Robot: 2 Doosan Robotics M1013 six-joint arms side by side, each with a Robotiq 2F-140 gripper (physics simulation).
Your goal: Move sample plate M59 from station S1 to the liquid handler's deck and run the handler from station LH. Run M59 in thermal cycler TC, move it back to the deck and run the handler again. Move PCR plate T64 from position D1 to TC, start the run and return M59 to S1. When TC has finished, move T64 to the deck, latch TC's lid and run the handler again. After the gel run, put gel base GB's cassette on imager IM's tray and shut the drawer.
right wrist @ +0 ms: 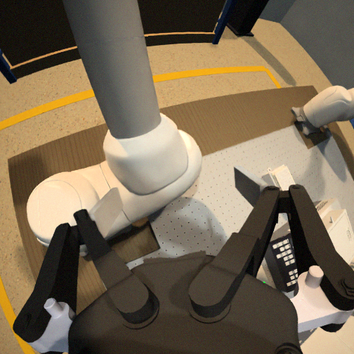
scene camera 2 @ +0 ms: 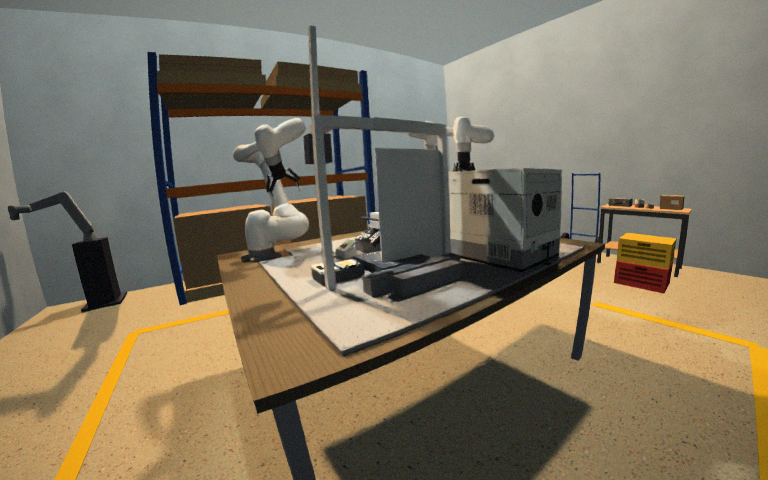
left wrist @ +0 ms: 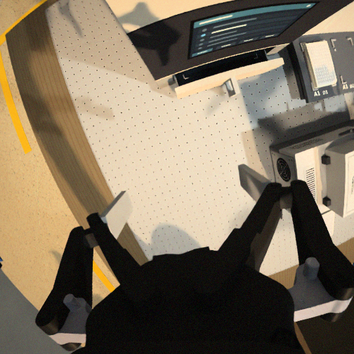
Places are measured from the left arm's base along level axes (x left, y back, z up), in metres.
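Pixels of known places: right gripper, between the fingertips: (scene camera 2: 287, 194); right arm's base, origin of its link: (scene camera 2: 262, 256).
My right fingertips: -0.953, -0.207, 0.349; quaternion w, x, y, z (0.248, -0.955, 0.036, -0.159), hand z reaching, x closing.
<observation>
Ahead of a thing's pixels: the offset from my right fingertips to its top centre, as dx, dy, dz. "pt": to the spot under its first point. Level surfaces: height alone.
My left gripper (scene camera 2: 464, 165) (left wrist: 182, 188) is open and empty above the perforated board. My right gripper (scene camera 2: 284, 183) (right wrist: 176, 187) is open and empty, in the air near an arm's white base. In the left wrist view, a pale plate (left wrist: 320, 64) lies on the dark deck (left wrist: 302, 75) at the label A1 D1; its own name is not readable. A machine with a lit screen (left wrist: 250, 27) has its drawer (left wrist: 255, 74) pulled out, its handle toward the board. A white instrument with a fan and a hinged lid (left wrist: 342, 175) stands at the right. The cassette cannot be made out.
A big white cabinet {pt +0.833, -1.056, -0.130} (scene camera 2: 543, 215), a grey upright panel (scene camera 2: 410, 203) and a grey post frame (scene camera 2: 325, 226) stand on the table {dz -0.350} (scene camera 2: 271, 350). Dark long blocks {pt +0.257, -0.986, -0.293} (scene camera 2: 424, 278) lie before the panel. A dark block with pale squares (right wrist: 284, 257) is partly behind the right finger.
</observation>
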